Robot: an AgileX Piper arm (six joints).
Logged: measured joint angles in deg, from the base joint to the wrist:
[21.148, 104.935, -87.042, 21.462, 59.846, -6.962]
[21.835, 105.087, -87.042, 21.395, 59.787, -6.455]
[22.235, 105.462, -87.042, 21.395, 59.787, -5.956]
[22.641, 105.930, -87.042, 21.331, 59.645, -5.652]
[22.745, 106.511, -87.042, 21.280, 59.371, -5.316]
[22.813, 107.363, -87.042, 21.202, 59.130, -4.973]
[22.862, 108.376, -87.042, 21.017, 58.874, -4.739]
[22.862, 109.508, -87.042, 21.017, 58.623, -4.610]
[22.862, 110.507, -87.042, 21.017, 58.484, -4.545]
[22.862, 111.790, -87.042, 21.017, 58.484, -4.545]
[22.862, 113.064, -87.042, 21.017, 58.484, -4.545]
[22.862, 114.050, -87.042, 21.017, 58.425, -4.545]
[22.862, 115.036, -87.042, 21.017, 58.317, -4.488]
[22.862, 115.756, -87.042, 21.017, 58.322, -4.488]
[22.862, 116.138, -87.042, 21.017, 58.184, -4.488]
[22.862, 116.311, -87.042, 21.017, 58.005, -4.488]
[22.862, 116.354, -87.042, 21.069, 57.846, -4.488]
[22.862, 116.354, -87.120, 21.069, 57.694, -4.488]
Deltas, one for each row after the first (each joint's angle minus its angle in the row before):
[0.687, 0.152, 0.000, -0.067, -0.059, 0.507]
[0.400, 0.375, 0.000, 0.000, 0.000, 0.499]
[0.406, 0.468, 0.000, -0.064, -0.142, 0.304]
[0.104, 0.581, 0.000, -0.051, -0.274, 0.336]
[0.068, 0.852, 0.000, -0.078, -0.241, 0.343]
[0.049, 1.013, 0.000, -0.185, -0.256, 0.234]
[0.000, 1.132, 0.000, 0.000, -0.251, 0.129]
[0.000, 0.999, 0.000, 0.000, -0.139, 0.065]
[0.000, 1.283, 0.000, 0.000, 0.000, 0.000]
[0.000, 1.274, 0.000, 0.000, 0.000, 0.000]
[0.000, 0.986, 0.000, 0.000, -0.059, 0.000]
[0.000, 0.986, 0.000, 0.000, -0.108, 0.057]
[0.000, 0.720, 0.000, 0.000, 0.005, 0.000]
[0.000, 0.382, 0.000, 0.000, -0.138, 0.000]
[0.000, 0.173, 0.000, 0.000, -0.179, 0.000]
[0.000, 0.043, 0.000, 0.052, -0.159, 0.000]
[0.000, 0.000, -0.078, 0.000, -0.152, 0.000]

